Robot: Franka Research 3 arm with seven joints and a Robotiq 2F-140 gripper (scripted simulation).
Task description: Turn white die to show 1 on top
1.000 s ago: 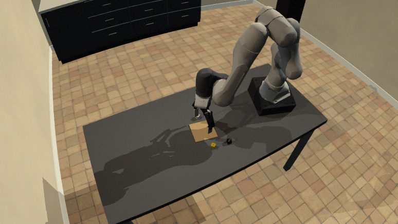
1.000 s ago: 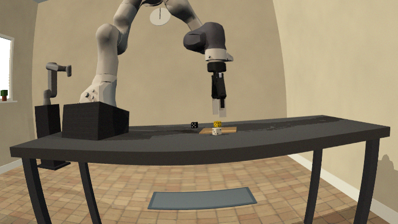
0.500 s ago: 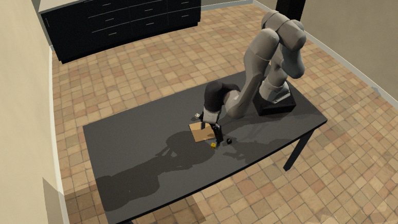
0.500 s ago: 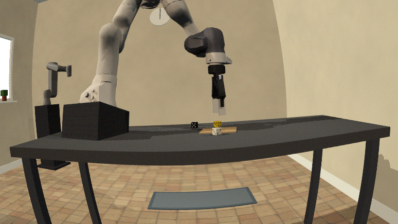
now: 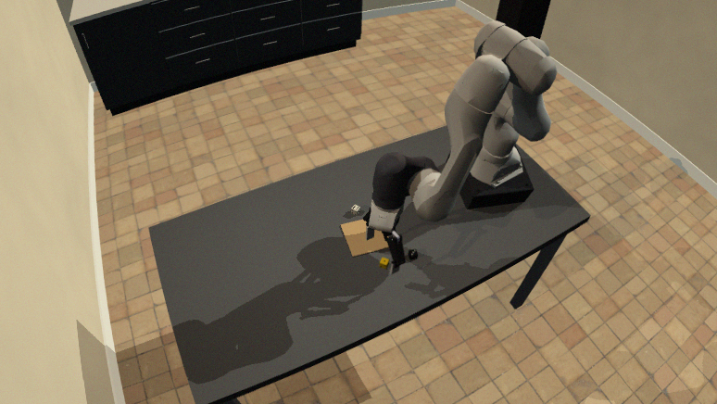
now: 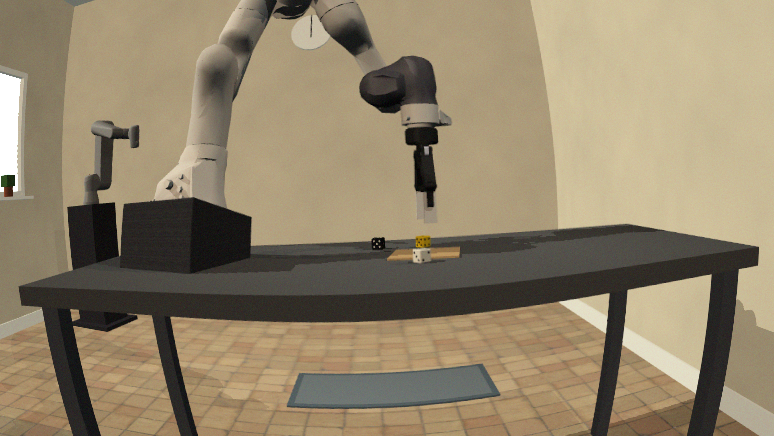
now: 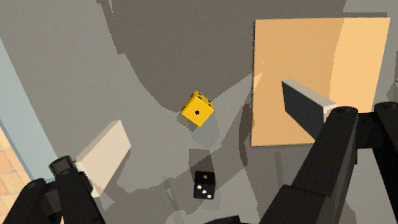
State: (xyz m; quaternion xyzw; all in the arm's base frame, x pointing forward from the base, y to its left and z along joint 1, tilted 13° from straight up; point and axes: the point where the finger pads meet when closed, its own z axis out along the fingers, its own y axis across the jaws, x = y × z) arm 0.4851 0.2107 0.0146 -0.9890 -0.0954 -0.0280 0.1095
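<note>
Right now my hand is 6 cm above the yellow die and 1 cm past it. From my hand the other things lie so: tan mat: 13 cm to the right, 7 cm below, 1 cm ahead; black die: 11 cm behind, 6 cm below; white die: 24 cm to the right, 6 cm below, 1 cm ahead.
</note>
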